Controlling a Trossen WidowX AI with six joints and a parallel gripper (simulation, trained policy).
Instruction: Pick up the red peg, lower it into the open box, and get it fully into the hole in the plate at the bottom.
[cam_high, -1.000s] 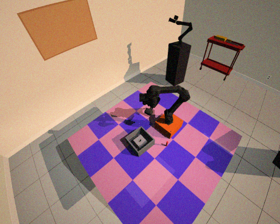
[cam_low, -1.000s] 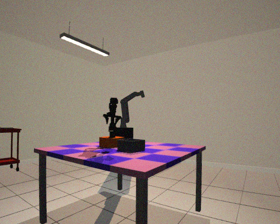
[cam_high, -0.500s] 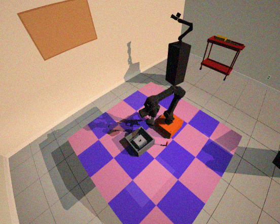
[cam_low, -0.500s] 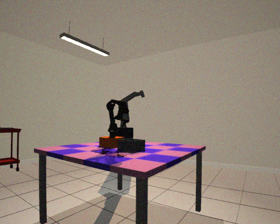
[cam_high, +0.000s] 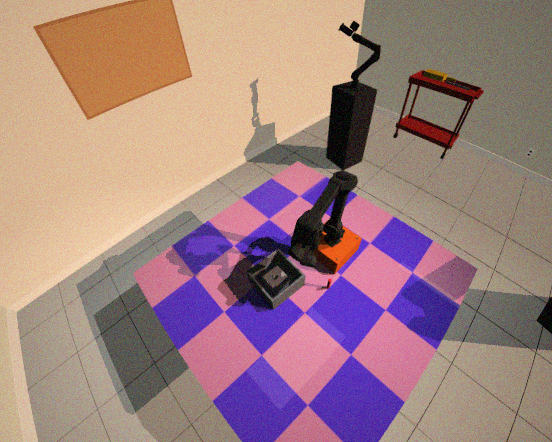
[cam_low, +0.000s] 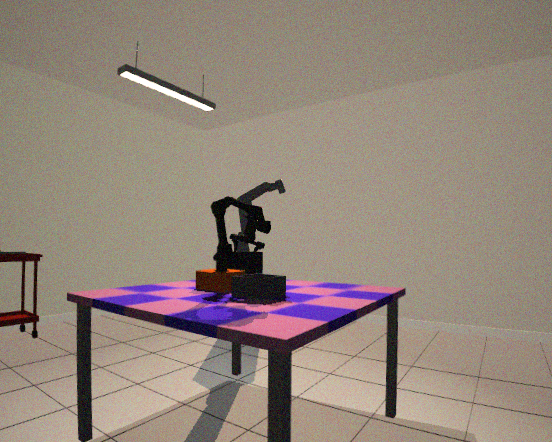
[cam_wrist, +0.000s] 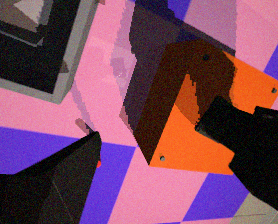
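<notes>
Right now the red peg is 150 mm below my gripper tip, 120 mm to the left of it and 10 mm behind it. Round my gripper tip: plate (180 mm ahead, 140 mm below, 40 mm to the right); grey box (180 mm ahead, 160 mm below, 40 mm to the right).
</notes>
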